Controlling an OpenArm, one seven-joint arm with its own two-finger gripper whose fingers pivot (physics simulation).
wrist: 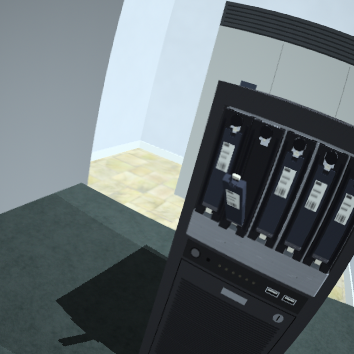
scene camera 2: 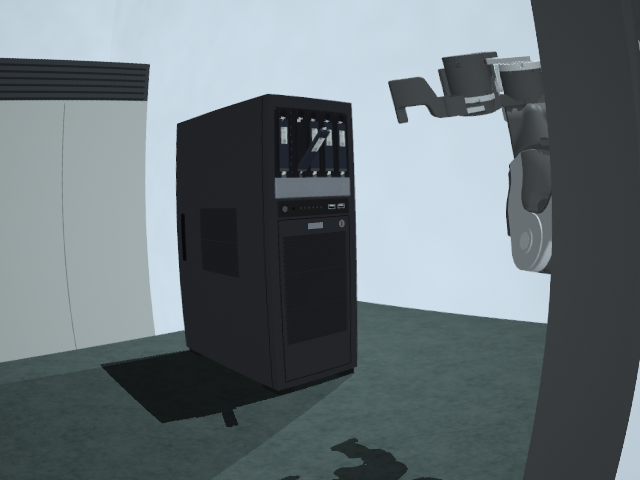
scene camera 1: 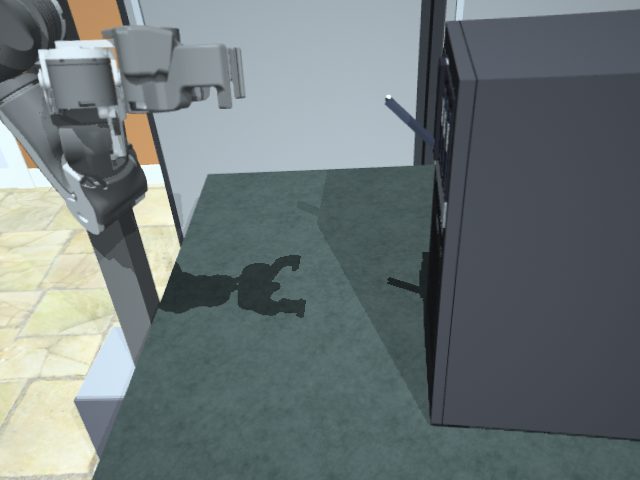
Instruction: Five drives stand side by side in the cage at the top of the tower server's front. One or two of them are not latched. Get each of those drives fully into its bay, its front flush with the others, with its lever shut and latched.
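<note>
The tower server [scene camera 1: 542, 232] [scene camera 2: 222, 206] [wrist: 220, 320] stands upright with the drive cage at its front top. In the second bay from the left, the lever [scene camera 1: 409, 120] [scene camera 2: 313, 149] [wrist: 235, 200] is swung far out, hinged at the bottom, its free end up and outward. How deep that drive sits is hard to tell. The leftmost drive [scene camera 2: 283, 155] [wrist: 216, 185], the third drive [wrist: 280, 200], the fourth drive [wrist: 310, 215] and the fifth drive [wrist: 340, 220] have levers lying upright along their fronts. My gripper [scene camera 1: 232, 98] is open and empty, well out in front of the cage at about its height.
The green table [scene camera 1: 248, 387] [scene camera 2: 439, 361] [wrist: 40, 255] bears the tower. A grey band [scene camera 2: 312, 188] [wrist: 250, 245] runs below the cage. A pale cabinet [scene camera 2: 108, 206] [wrist: 250, 60] stands behind. A dark post [scene camera 2: 578, 258] fills the right side of scene camera 2's view.
</note>
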